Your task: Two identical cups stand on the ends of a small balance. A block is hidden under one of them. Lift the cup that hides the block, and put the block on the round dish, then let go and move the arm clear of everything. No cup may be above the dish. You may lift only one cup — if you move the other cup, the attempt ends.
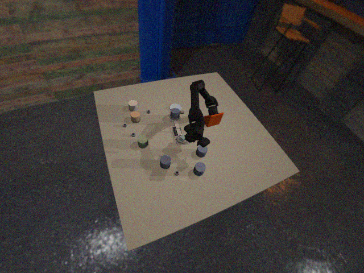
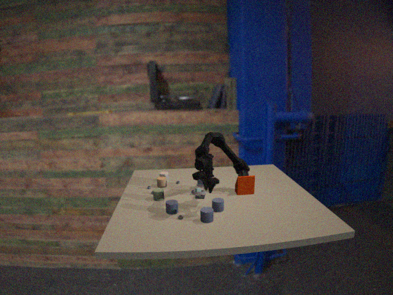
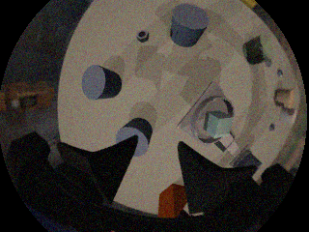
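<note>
Right now my gripper tip is 6 cm short of the pale block, 7 cm to the left of it and 2 cm above it. Round my gripper tip: green cup: 31 cm ahead, 14 cm to the right, 7 cm below; then balance: 4 cm ahead, 19 cm to the right, 7 cm below; then blue-grey cup: 2 cm ahead, 35 cm to the right, 5 cm below.
</note>
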